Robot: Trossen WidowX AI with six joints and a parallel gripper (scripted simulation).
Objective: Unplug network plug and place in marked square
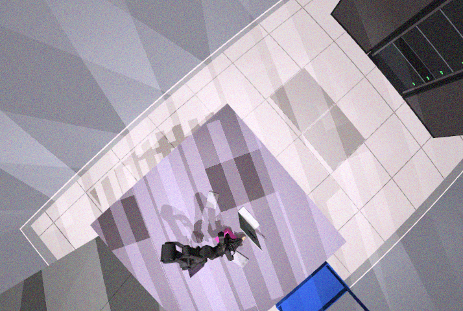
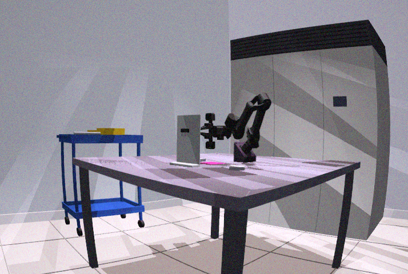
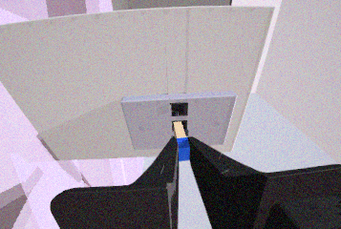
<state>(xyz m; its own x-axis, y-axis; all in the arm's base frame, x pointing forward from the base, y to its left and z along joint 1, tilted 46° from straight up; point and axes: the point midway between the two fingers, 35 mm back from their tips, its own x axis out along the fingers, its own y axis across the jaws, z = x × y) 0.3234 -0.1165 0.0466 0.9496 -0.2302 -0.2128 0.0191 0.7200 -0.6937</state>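
My gripper tip is 17 cm above the pink marked square, 13 cm past it and 1 cm to the left of it. Also, from my gripper tip: network plug: 1 cm ahead; then grey panel: 6 cm below, 6 cm ahead, 1 cm to the right.
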